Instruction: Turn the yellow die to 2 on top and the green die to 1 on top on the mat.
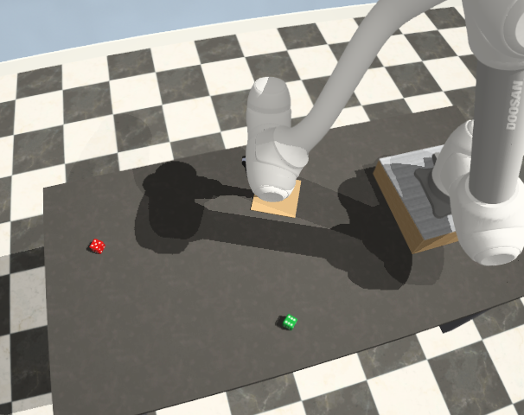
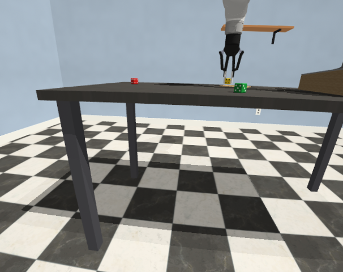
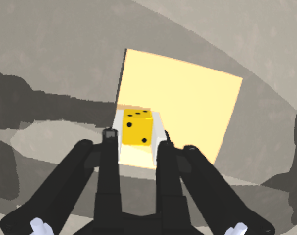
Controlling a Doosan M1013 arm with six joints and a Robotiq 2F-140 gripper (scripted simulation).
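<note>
The yellow die lies 20 mm below my hand. Round my hand: tan mat (40 mm behind, 10 mm to the left, 40 mm below); then red die (520 mm ahead, 110 mm to the left, 30 mm below); then green die (420 mm to the left, 30 mm below).
</note>
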